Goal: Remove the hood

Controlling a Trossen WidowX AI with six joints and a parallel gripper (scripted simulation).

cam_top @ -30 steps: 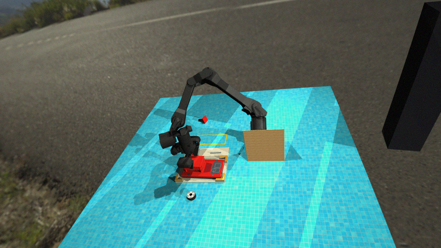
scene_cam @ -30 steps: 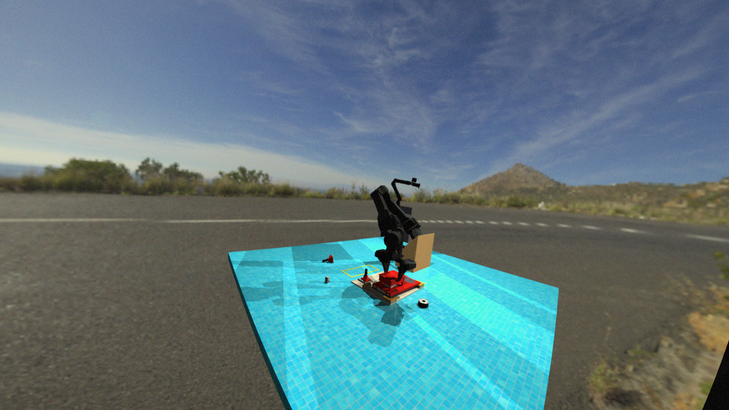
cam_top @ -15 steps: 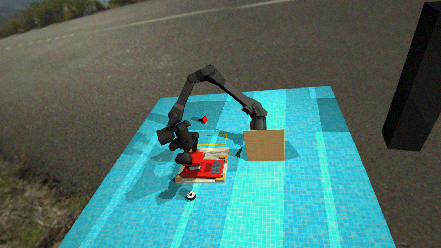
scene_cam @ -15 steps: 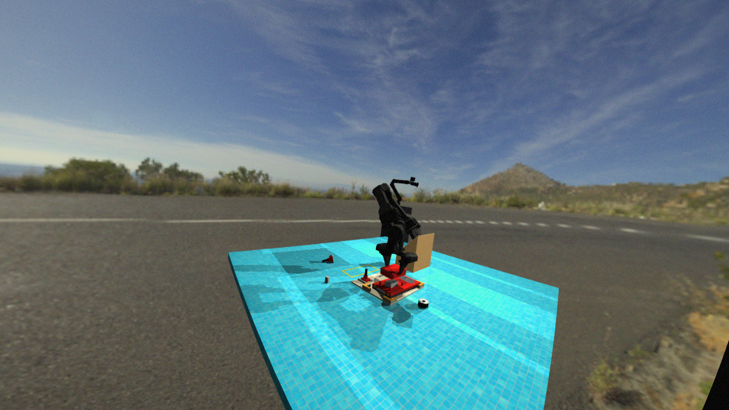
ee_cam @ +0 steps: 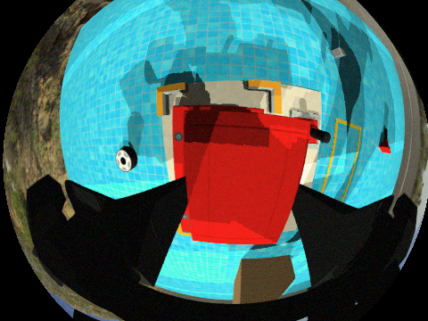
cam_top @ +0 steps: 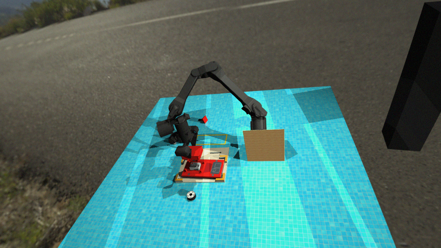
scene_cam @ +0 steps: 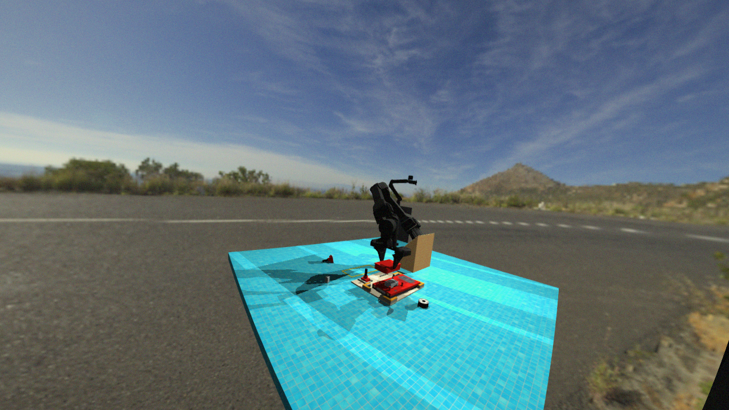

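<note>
Right now the grey engine block is 80 mm below my gripper tip, 30 mm to the left of it and 10 mm behind it. Round my gripper tip: wheel 180 mm to the left, 90 mm below, 50 mm behind; red hood right at my gripper tip.
</note>
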